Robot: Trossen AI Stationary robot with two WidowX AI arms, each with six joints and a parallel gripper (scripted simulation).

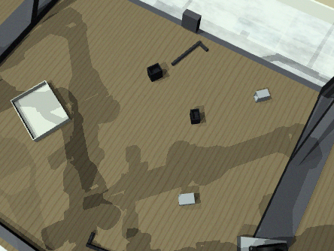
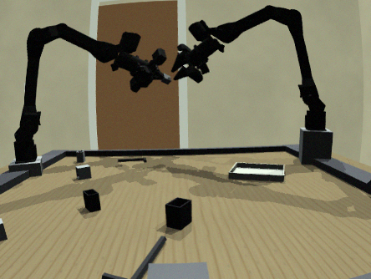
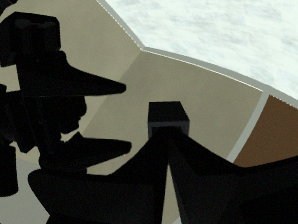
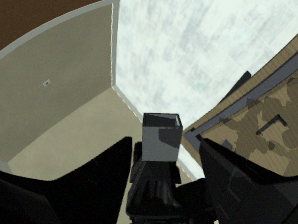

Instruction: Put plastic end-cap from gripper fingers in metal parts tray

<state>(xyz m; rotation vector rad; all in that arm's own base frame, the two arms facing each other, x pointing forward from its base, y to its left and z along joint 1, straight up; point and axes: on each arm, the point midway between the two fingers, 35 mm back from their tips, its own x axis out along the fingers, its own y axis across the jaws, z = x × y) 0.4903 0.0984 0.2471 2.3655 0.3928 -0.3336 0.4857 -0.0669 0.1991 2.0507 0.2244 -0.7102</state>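
Right now my right hand is 50 mm to the right of the grey plastic end-cap, 30 mm above it and 20 mm short of it. The rest, counted from my right hand: metal parts tray 350 mm behind, 300 mm below, 170 mm to the right; L-shaped dark bar 720 mm behind, 300 mm below, 120 mm to the left.
Now: the grey plastic end-cap 3 cm to the right of my left hand, 2 cm ahead of it and 1 cm below it. Round my left hand: metal parts tray 36 cm behind, 28 cm below, 25 cm to the right; L-shaped dark bar 72 cm behind, 28 cm below, 5 cm to the left.
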